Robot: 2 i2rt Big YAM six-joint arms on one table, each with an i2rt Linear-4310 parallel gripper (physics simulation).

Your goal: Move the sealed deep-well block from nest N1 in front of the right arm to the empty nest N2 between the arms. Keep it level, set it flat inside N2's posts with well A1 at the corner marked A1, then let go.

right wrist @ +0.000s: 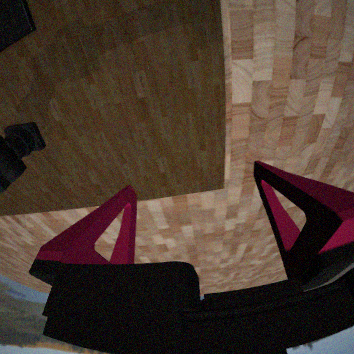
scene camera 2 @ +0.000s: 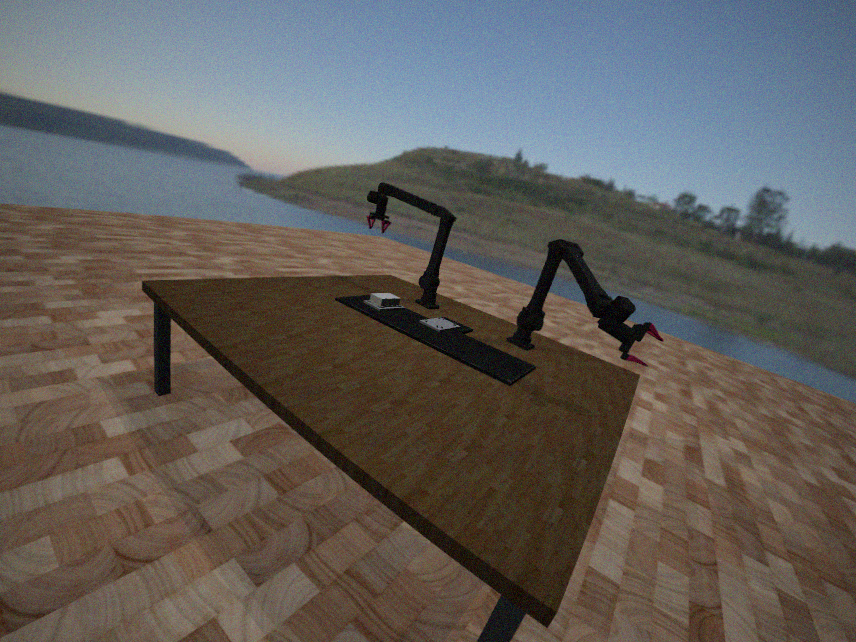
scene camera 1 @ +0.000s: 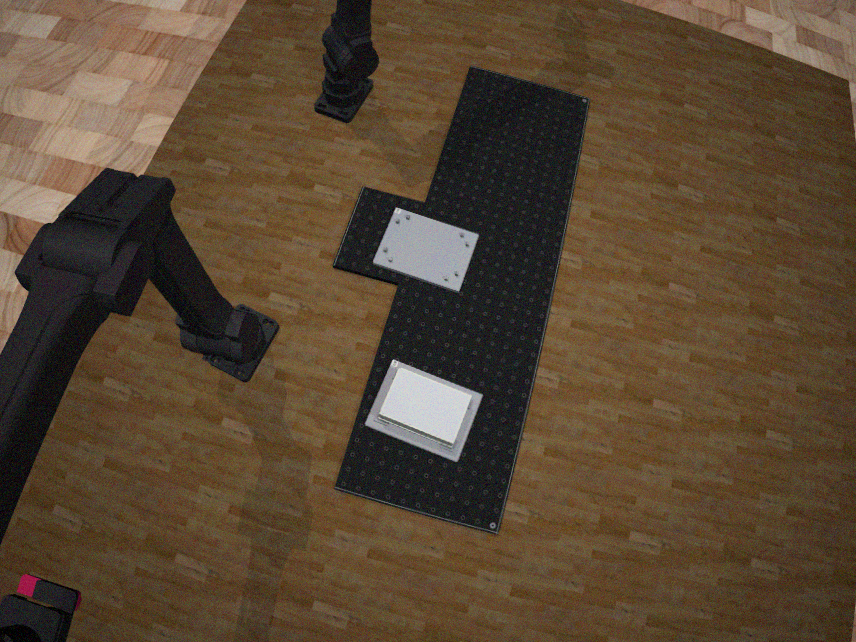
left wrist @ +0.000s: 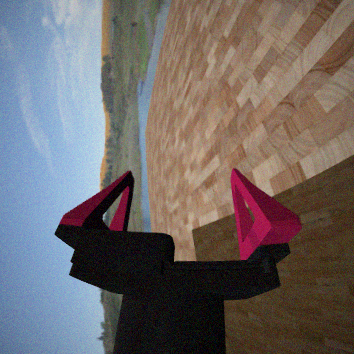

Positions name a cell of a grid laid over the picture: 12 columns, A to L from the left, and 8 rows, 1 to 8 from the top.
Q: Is my left gripper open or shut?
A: Open.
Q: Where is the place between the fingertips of my right gripper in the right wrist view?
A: G5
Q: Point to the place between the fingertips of my left gripper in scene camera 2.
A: J5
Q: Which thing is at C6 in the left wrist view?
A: My left gripper.
